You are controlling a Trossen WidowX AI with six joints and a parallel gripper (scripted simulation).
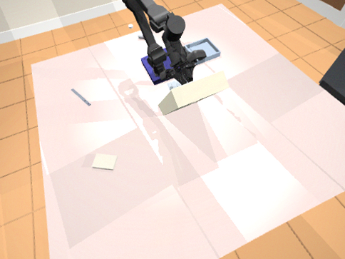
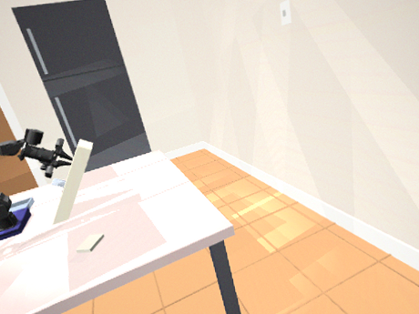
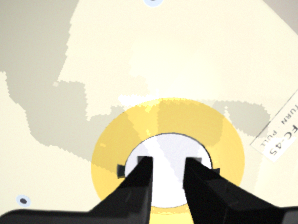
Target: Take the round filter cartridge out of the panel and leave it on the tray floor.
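My gripper tip is 40 mm past the cream service panel and 80 mm above it. Also, from my gripper tip: round white filter cartridge (10 mm ahead, 10 mm below); then white card (40 mm ahead, 400 mm to the right, 230 mm below); then light blue tray (430 mm behind, 260 mm to the left, 220 mm below).
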